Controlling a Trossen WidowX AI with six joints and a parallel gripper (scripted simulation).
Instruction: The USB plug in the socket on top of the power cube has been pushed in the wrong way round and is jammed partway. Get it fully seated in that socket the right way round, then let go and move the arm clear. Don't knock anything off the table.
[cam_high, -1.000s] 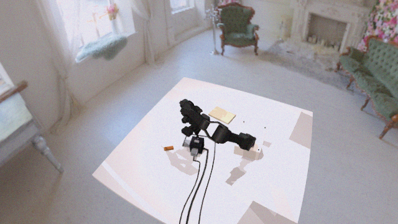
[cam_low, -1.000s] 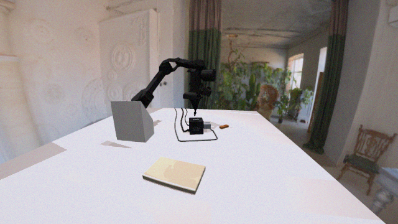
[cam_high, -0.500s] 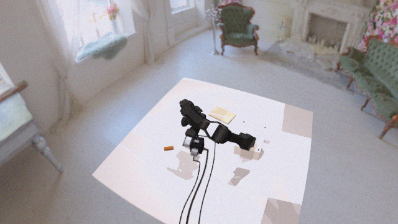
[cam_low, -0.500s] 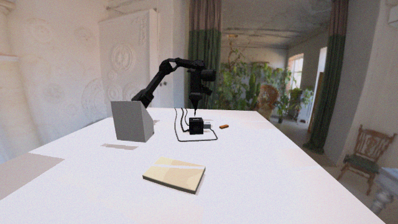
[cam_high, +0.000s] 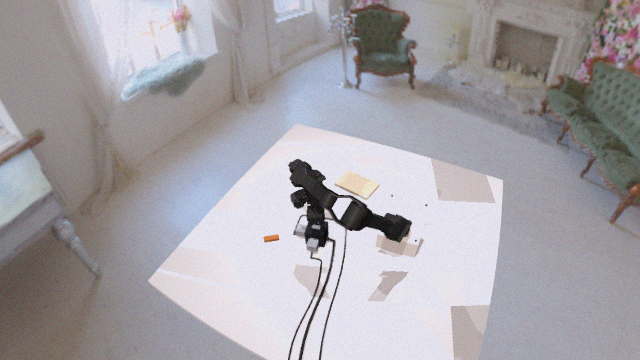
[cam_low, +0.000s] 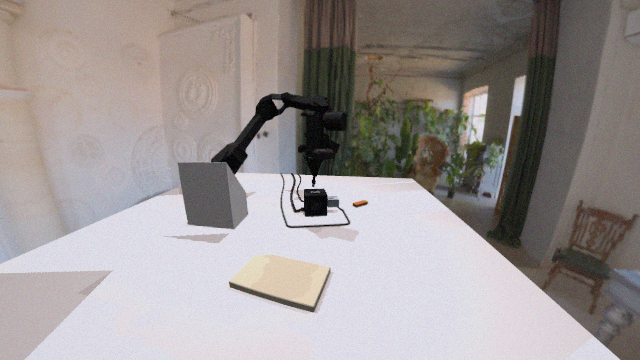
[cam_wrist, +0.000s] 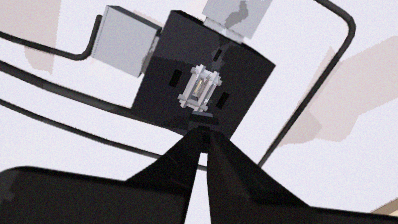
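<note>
My gripper tip is now 1 cm above the grey USB plug.
</note>
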